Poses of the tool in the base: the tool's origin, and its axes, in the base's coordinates. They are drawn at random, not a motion.
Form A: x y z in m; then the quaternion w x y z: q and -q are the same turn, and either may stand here.
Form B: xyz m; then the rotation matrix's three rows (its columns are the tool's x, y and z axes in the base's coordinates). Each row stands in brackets. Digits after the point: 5 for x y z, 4 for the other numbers.
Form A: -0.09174 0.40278 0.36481 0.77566 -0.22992 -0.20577 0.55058
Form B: [-0.09174 0.40278 0.36481], [[0.3090 -0.7595 -0.5724], [0.9488 0.2880 0.1301], [0.0660 -0.5833 0.8096]]
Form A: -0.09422 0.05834 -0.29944 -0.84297 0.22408 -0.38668 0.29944
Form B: [-0.09422 0.05834 -0.29944], [[0.5216 0.3315 0.7861], [-0.6781 0.7202 0.1462], [-0.5177 -0.6094 0.6005]]
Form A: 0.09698 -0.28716 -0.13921 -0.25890 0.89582 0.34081 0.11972
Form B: [0.09698 -0.28716 -0.13921], [[0.7390 0.6726 0.0380], [0.5486 -0.6336 0.5455], [0.3910 -0.3822 -0.8373]]
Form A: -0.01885 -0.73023 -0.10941 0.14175 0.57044 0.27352 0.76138
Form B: [-0.01885 -0.73023 -0.10941], [[-0.3090 0.0962 0.9462], [0.5279 -0.8102 0.2548], [0.7911 0.5782 0.1996]]
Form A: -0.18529 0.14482 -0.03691 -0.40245 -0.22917 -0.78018 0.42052
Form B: [-0.18529 0.14482 -0.03691], [[-0.5710 0.6961 0.4352], [0.0191 0.5413 -0.8406], [-0.8207 -0.4717 -0.3224]]
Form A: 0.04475 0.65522 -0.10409 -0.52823 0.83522 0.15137 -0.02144
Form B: [0.04475 0.65522 -0.10409], [[0.9533 0.2302 -0.1957], [0.2755 -0.3961 0.8759], [0.1241 -0.8889 -0.4410]]
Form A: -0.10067 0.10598 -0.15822 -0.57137 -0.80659 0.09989 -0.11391
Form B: [-0.10067 0.10598 -0.15822], [[0.9541 -0.2913 0.0696], [-0.0310 -0.3271 -0.9445], [0.2979 0.8990 -0.3211]]
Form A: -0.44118 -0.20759 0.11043 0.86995 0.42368 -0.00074 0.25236
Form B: [-0.44118 -0.20759 0.11043], [[0.8726 -0.4397 0.2126], [0.4385 0.5136 -0.7375], [0.2151 0.7368 0.6410]]
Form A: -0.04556 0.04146 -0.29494 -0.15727 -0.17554 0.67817 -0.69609
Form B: [-0.04556 0.04146 -0.29494], [[-0.8889 -0.4570 0.0311], [-0.0191 -0.0307 -0.9993], [0.4577 -0.8889 0.0185]]
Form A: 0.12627 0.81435 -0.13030 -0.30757 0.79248 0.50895 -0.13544
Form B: [0.12627 0.81435 -0.13030], [[0.4453 0.7234 -0.5277], [0.8900 -0.2927 0.3496], [0.0984 -0.6254 -0.7741]]
